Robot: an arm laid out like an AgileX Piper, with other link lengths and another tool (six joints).
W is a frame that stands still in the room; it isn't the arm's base.
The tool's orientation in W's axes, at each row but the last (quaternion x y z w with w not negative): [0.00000, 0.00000, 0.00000, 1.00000]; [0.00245, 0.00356, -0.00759, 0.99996]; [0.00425, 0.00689, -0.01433, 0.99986]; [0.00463, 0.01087, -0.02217, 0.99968]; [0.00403, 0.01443, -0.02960, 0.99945]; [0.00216, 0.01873, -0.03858, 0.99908]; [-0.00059, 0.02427, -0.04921, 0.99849]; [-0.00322, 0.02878, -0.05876, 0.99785]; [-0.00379, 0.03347, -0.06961, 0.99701]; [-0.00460, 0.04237, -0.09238, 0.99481]
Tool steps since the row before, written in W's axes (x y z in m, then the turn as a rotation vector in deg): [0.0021, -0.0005, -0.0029, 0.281, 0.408, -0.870]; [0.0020, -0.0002, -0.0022, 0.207, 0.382, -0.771]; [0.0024, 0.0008, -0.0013, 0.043, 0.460, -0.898]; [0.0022, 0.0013, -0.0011, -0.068, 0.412, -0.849]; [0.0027, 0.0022, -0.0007, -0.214, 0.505, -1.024]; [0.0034, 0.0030, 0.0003, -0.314, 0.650, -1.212]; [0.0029, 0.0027, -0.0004, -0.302, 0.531, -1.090]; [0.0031, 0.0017, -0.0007, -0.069, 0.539, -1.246]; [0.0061, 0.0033, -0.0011, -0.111, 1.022, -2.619]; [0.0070, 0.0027, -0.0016, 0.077, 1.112, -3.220]
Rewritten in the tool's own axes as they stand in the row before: [0.0021, -0.0005, -0.0029, 0.281, 0.408, -0.870]; [0.0020, -0.0002, -0.0022, 0.207, 0.381, -0.771]; [0.0024, 0.0009, -0.0013, 0.042, 0.454, -0.901]; [0.0022, 0.0014, -0.0011, -0.068, 0.401, -0.854]; [0.0026, 0.0024, -0.0006, -0.214, 0.484, -1.034]; [0.0031, 0.0033, 0.0004, -0.317, 0.620, -1.227]; [0.0026, 0.0030, -0.0003, -0.300, 0.503, -1.104]; [0.0029, 0.0021, -0.0005, -0.061, 0.539, -1.246]; [0.0056, 0.0041, -0.0007, -0.078, 1.029, -2.618]; [0.0065, 0.0040, -0.0010, 0.139, 1.162, -3.200]
